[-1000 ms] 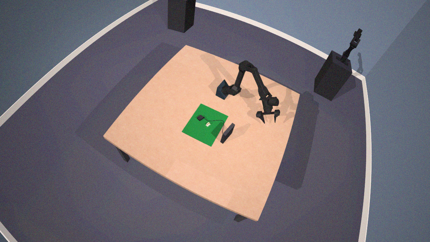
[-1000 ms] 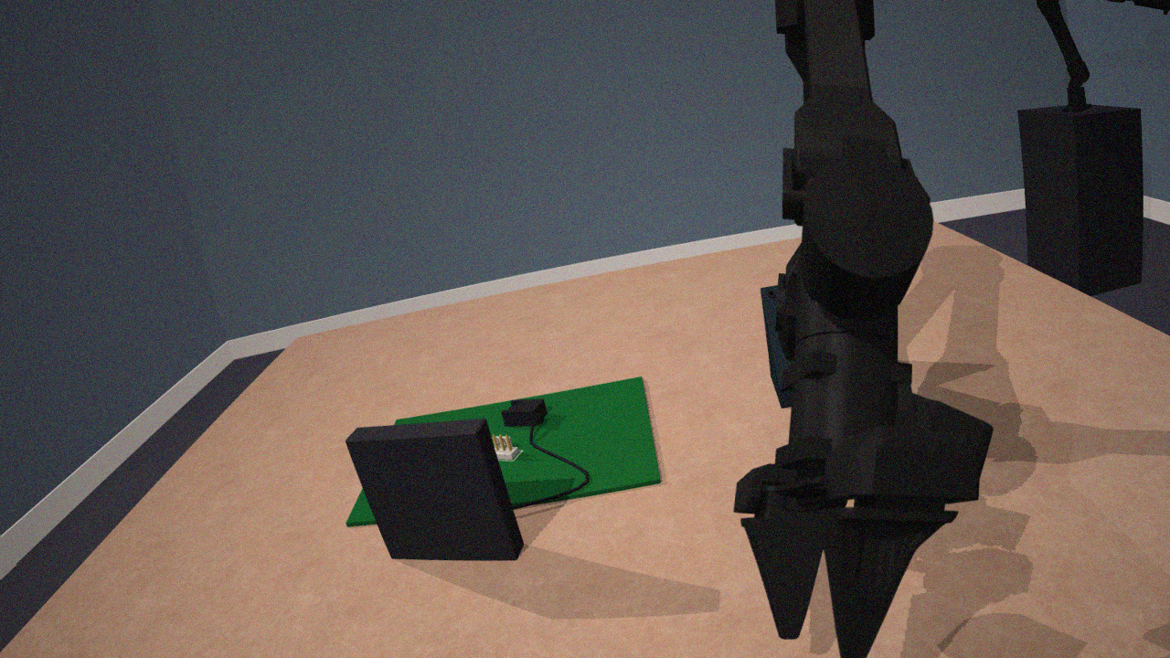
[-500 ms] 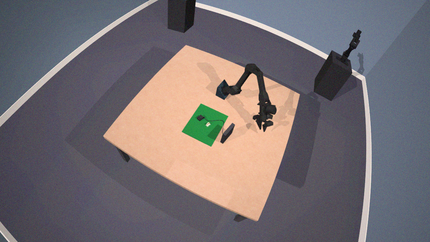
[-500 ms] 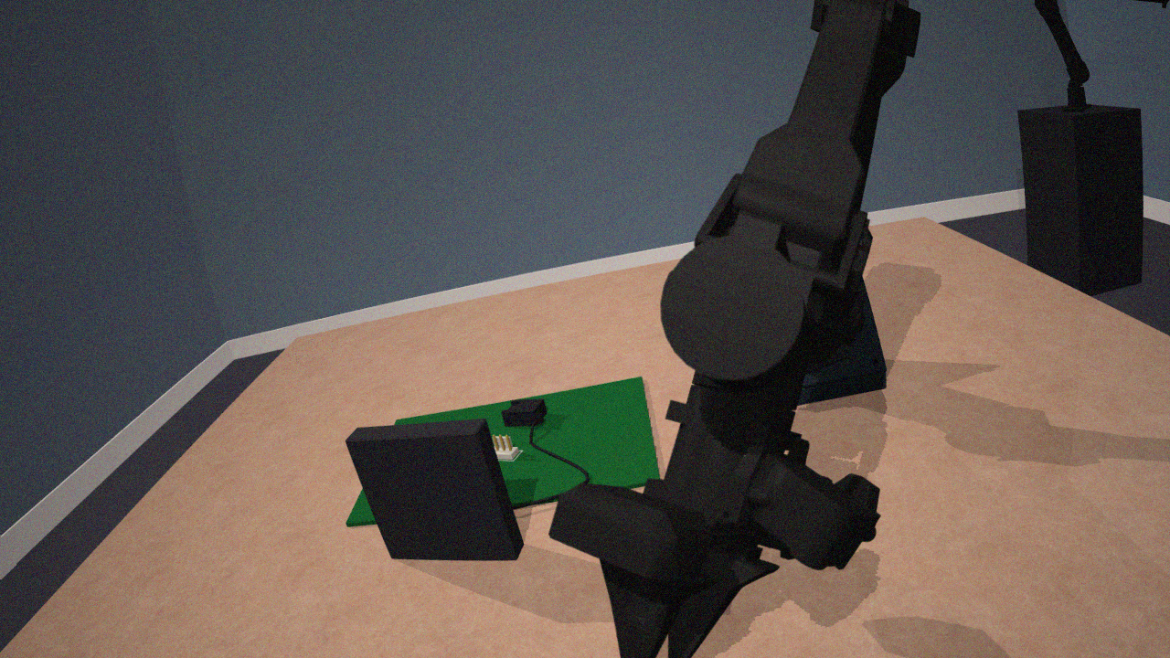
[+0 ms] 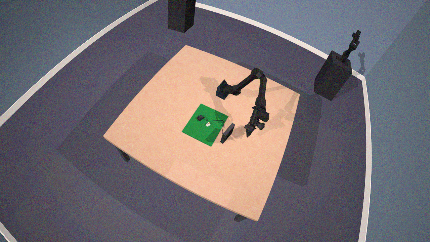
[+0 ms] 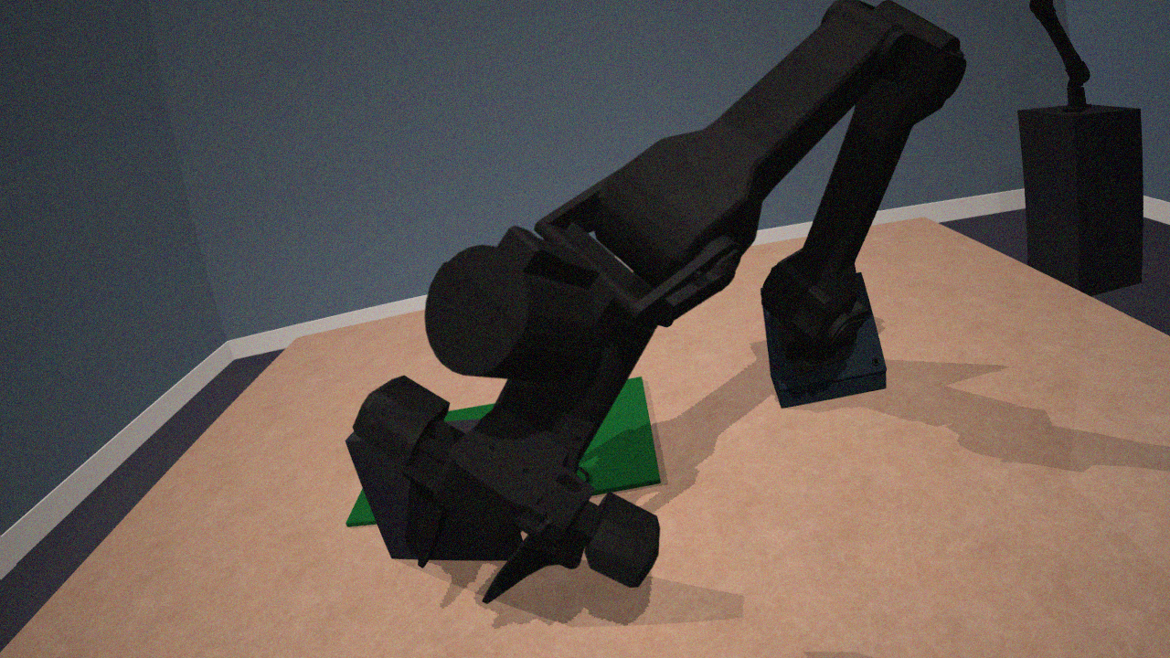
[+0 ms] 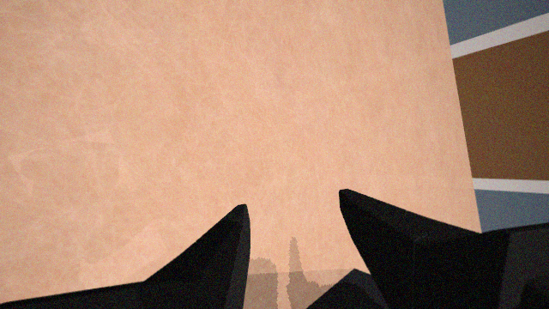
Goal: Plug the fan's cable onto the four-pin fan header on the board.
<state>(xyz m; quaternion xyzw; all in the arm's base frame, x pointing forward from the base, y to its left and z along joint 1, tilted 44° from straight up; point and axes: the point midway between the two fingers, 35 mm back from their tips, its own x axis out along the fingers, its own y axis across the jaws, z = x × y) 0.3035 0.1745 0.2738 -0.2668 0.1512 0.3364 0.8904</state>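
Right now the black plug is 2 cm behind my gripper tip, 39 cm to the right of it and 6 cm below it. The rest, counted from my gripper tip: dark fan (3 cm ahead, 16 cm to the right, 1 cm below); then green board (33 cm to the right, 8 cm below).
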